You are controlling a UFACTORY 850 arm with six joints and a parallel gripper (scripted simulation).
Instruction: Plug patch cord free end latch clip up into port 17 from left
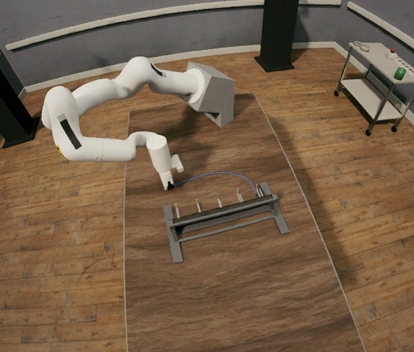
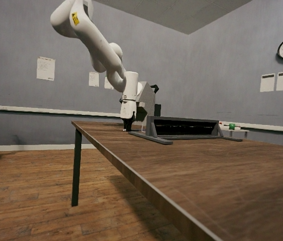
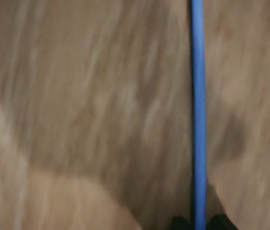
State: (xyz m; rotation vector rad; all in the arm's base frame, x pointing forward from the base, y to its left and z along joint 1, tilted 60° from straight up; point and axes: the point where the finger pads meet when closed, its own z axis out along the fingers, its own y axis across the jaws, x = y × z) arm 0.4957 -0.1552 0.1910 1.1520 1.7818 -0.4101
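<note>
Right now my hand is 20 mm to the left of the white plug and 10 mm above it.
</note>
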